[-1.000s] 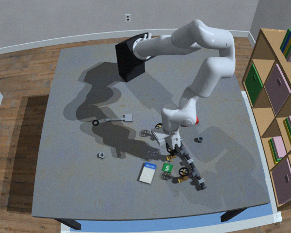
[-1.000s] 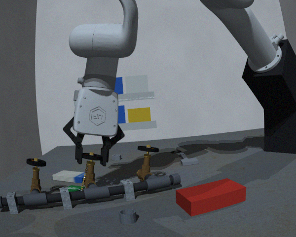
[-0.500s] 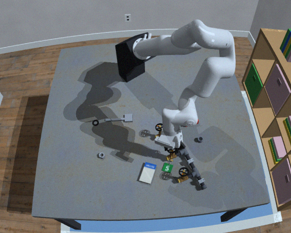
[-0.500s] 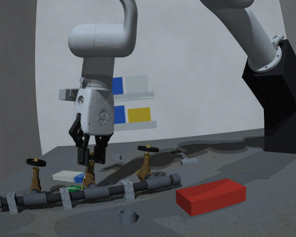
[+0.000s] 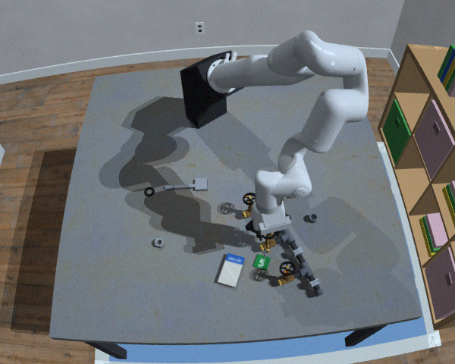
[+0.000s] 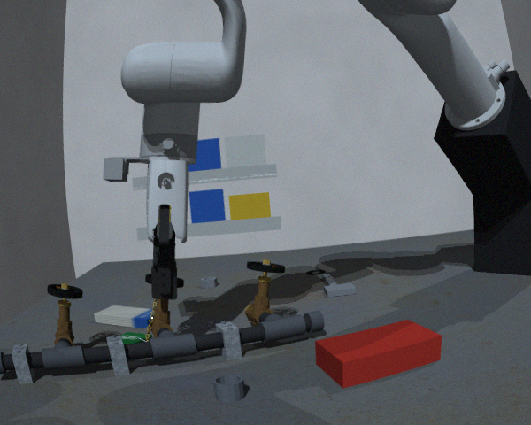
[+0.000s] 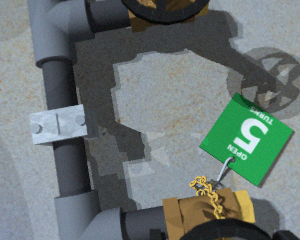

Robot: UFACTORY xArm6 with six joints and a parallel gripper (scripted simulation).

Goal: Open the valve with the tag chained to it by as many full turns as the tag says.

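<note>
My gripper is now 90 mm above the green tag and 60 mm short of it. The rest, counted from my hand: notepad: 130 mm ahead, 90 mm to the right, 80 mm below; grey flat tool: 320 mm to the right, 160 mm behind, 80 mm below; red block: 270 mm behind, 70 mm below, 50 mm to the left.
</note>
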